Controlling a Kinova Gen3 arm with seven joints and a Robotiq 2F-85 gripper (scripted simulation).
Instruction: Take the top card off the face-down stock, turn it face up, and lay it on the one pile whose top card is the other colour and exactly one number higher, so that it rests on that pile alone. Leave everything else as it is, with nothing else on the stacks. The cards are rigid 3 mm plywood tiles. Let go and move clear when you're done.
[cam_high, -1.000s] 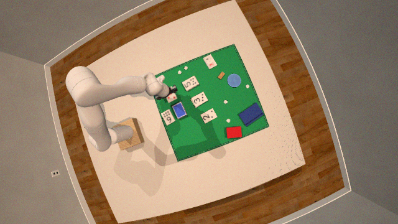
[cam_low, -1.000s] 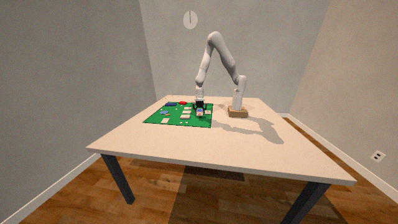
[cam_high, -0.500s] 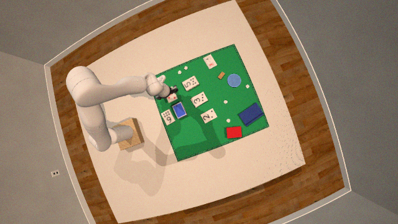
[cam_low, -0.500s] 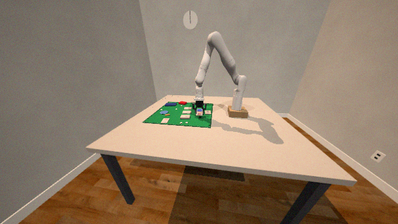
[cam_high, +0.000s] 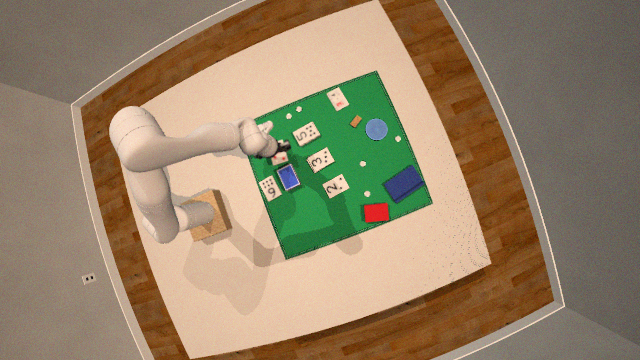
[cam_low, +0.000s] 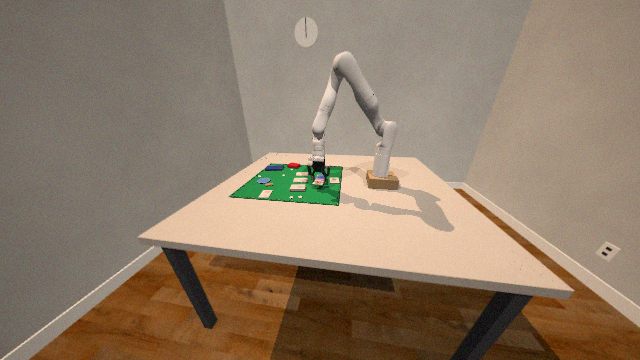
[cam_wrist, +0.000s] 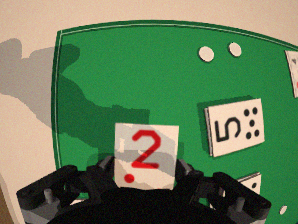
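My hand is 18 cm short of the green mat, 12 cm to the left of it and 7 cm above it. Round my hand: red block (26 cm ahead, 36 cm to the right, 5 cm below).
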